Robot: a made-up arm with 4 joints.
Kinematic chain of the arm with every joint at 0, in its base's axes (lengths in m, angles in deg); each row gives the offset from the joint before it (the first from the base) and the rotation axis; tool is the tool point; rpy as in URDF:
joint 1: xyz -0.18 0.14 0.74 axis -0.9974 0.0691 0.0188
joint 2: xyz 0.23 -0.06 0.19 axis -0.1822 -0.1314 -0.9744
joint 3: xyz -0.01 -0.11 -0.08 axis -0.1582 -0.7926 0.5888
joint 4: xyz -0.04 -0.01 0 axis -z
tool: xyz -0.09 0.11 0.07 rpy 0 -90 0
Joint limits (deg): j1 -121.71..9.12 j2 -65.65..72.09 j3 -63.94..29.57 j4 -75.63..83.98
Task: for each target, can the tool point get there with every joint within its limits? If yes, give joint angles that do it. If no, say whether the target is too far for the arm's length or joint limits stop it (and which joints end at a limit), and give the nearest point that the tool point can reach.
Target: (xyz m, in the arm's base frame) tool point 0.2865 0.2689 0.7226
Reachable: no: joint limits stop it (at a limit: joint 1, joint 2, joint 3, joint 4) | nearest point 0.1628 0.1677 0.8088 | short by 0.182 m
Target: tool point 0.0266 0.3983 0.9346
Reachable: no: joint limits stop it (at a limit: joint 1, joint 2) | nearest point -0.0256 0.2356 0.9151 | short by 0.172 m
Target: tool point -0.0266 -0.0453 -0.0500
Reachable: no: too far | nearest point 0.0081 0.0461 0.4026 | short by 0.463 m
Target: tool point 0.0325 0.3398 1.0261
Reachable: no: joint limits stop it (at a limit: joint 1, joint 2) | nearest point -0.0147 0.2167 0.9664 | short by 0.145 m
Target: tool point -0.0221 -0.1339 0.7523
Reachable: yes | joints -75.21 -1.73 -43.56 -14.08
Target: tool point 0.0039 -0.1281 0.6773
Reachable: yes | joints -100.28 55.33 -53.28 -16.52
